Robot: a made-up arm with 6 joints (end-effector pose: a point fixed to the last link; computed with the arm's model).
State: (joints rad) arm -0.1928 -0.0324 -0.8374 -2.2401 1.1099 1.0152
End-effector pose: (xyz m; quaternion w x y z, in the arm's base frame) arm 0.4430 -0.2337 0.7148 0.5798 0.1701 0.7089 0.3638
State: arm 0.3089 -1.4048 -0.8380 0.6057 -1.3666 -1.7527
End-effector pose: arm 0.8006 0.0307 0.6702 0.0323 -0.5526 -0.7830 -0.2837
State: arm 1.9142 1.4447 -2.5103 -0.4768 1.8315 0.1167
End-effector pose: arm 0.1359 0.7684 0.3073 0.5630 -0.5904 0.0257 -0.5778
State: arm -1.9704 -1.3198 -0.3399 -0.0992 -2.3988 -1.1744
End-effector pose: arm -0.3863 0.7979 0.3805 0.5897 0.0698 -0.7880 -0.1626
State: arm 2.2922 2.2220 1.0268 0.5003 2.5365 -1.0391
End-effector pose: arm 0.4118 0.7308 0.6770 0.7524 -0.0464 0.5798 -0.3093
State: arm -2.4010 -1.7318 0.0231 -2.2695 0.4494 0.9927
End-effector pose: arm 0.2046 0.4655 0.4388 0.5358 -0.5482 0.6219 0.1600
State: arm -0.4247 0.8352 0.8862 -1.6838 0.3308 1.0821
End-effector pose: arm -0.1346 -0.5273 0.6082 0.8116 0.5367 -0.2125 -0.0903
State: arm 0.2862 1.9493 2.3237 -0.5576 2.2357 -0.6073
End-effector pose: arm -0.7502 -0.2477 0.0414 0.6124 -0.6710 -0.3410 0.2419
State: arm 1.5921 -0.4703 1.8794 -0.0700 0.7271 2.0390
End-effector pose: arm -0.3080 -0.4759 0.9840 0.3482 -0.3632 -0.8109 0.2988
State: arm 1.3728 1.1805 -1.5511 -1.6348 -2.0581 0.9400
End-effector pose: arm 0.1235 0.0591 0.8449 0.4309 -0.0766 -0.5645 0.6999
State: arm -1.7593 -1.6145 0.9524 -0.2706 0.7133 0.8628
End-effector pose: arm 0.0224 0.7391 0.2851 0.4281 -0.9027 -0.0248 -0.0342
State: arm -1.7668 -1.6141 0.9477 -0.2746 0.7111 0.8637
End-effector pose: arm 0.0167 0.7397 0.2873 0.4291 -0.9024 -0.0256 -0.0297
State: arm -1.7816 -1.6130 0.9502 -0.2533 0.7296 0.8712
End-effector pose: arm 0.0015 0.7367 0.2778 0.4191 -0.9063 -0.0416 -0.0351
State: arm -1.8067 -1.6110 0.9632 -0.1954 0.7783 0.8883
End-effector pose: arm -0.0259 0.7270 0.2513 0.3935 -0.9142 -0.0798 -0.0555
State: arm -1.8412 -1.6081 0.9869 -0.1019 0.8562 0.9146
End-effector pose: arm -0.0603 0.7067 0.2087 0.3534 -0.9204 -0.1398 -0.0921
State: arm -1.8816 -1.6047 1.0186 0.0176 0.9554 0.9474
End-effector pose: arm -0.0917 0.6741 0.1554 0.3041 -0.9171 -0.2149 -0.1422
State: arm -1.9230 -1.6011 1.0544 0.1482 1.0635 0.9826
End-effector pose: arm -0.1108 0.6322 0.1005 0.2531 -0.8998 -0.2943 -0.1994
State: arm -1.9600 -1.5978 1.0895 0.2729 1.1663 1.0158
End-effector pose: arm -0.1144 0.5888 0.0527 0.2075 -0.8705 -0.3663 -0.2548
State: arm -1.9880 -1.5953 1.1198 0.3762 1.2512 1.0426
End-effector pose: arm -0.1063 0.5522 0.0174 0.1721 -0.8377 -0.4223 -0.3006
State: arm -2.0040 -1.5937 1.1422 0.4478 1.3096 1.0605
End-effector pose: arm -0.0936 0.5275 -0.0043 0.1486 -0.8110 -0.4581 -0.3322
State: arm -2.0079 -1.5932 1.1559 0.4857 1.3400 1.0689
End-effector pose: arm -0.0823 0.5152 -0.0150 0.1359 -0.7963 -0.4748 -0.3492
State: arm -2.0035 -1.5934 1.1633 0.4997 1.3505 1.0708
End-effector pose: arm -0.0738 0.5115 -0.0190 0.1304 -0.7917 -0.4788 -0.3563
